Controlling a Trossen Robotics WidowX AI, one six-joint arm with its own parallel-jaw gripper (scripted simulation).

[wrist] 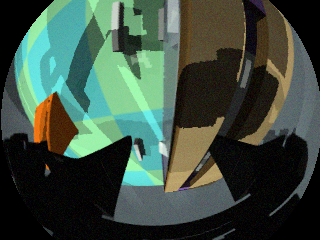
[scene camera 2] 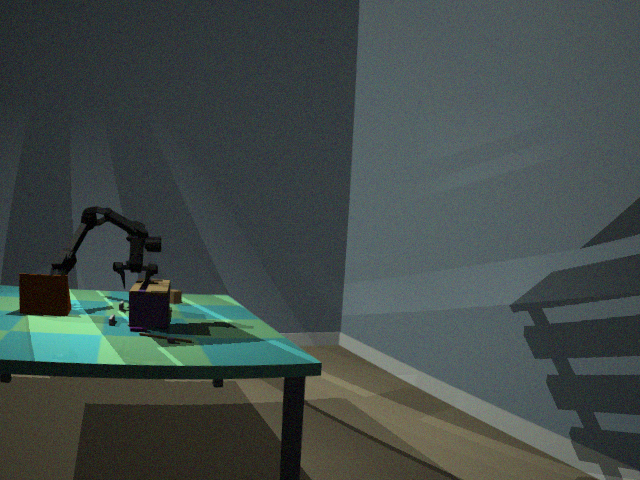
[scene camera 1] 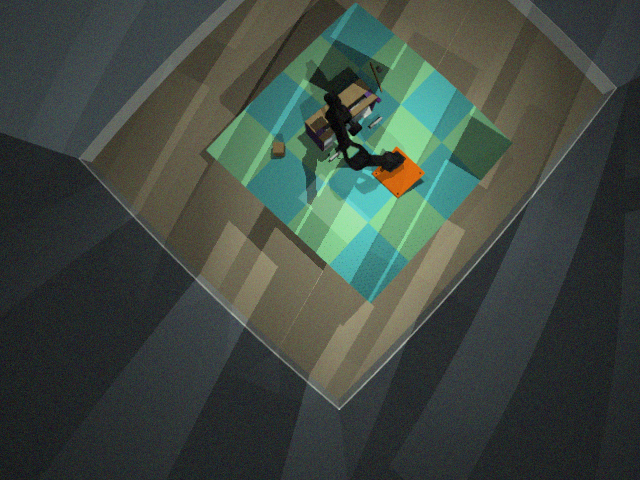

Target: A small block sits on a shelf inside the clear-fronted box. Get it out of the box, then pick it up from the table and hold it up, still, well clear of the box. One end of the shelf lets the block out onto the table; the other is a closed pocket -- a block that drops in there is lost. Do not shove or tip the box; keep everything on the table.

Labels:
A box shows in the wrist view, in scene camera 2 and in scene camera 1 (359, 98). One and the same spot on the box: (wrist: 228, 75) is (scene camera 2: 141, 281).

